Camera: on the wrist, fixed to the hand. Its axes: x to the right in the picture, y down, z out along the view.
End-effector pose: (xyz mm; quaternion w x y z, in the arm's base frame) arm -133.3 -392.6 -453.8 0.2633 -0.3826 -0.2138 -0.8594
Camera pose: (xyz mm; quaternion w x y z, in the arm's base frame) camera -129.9 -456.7 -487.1 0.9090 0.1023 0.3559 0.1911
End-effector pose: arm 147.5 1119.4 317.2 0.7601 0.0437 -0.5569 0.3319
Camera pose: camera 165.7 1174.9 274.6 0.1805 0.5456 -0.2477 -0.7800
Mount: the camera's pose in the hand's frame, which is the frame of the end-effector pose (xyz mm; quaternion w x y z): -9.1 45.9 -55.1 0.0401 -0.1097 -0.3029 -0.9458
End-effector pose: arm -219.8 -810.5 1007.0 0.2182 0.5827 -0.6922 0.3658
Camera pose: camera -268.9 -760.3 1023.9 0.2090 0.7649 0.4171 -0.4441
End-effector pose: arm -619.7 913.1 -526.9 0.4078 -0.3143 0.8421 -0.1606
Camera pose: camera -677.1 954.4 -511.8 0.0851 -0.9025 -0.3694 -0.2046
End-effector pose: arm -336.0 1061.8 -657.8 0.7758 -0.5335 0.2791 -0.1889
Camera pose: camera -378.2 1043.9 -713.7 0.1215 0.4277 0.7077 0.5491
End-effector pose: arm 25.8 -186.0 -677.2 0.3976 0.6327 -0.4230 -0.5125
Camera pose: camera 73.1 -188.5 -622.6 0.5275 -0.2266 -0.5173 0.6347
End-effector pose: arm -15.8 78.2 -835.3 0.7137 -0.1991 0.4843 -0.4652
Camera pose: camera -43.4 117.6 -889.3 0.2865 0.6853 0.3341 0.5803
